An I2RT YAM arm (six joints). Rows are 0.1 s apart.
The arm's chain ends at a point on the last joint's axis. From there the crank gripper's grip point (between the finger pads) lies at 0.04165 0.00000 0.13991 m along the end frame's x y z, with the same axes.
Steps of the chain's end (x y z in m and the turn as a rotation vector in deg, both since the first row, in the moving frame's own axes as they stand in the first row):
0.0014 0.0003 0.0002 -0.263 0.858 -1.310
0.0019 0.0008 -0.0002 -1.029 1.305 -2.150
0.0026 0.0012 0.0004 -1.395 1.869 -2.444
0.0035 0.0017 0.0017 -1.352 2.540 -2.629
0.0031 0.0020 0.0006 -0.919 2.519 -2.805
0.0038 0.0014 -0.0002 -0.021 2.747 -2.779
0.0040 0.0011 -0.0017 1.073 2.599 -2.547
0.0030 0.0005 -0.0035 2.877 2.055 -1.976
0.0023 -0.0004 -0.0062 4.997 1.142 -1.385
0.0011 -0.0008 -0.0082 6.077 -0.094 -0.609
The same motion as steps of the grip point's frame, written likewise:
0.0035 0.0000 -0.0004 -0.263 0.858 -1.310
0.0051 0.0017 -0.0012 -1.029 1.305 -2.150
0.0072 0.0027 -0.0011 -1.395 1.869 -2.444
0.0097 0.0029 -0.0003 -1.352 2.540 -2.629
0.0092 0.0020 -0.0014 -0.919 2.519 -2.805
0.0104 -0.0007 -0.0024 -0.021 2.747 -2.779
0.0102 -0.0035 -0.0038 1.073 2.599 -2.547
0.0078 -0.0080 -0.0053 2.877 2.055 -1.976
0.0049 -0.0136 -0.0076 4.997 1.142 -1.385
0.0008 -0.0161 -0.0089 6.077 -0.094 -0.609

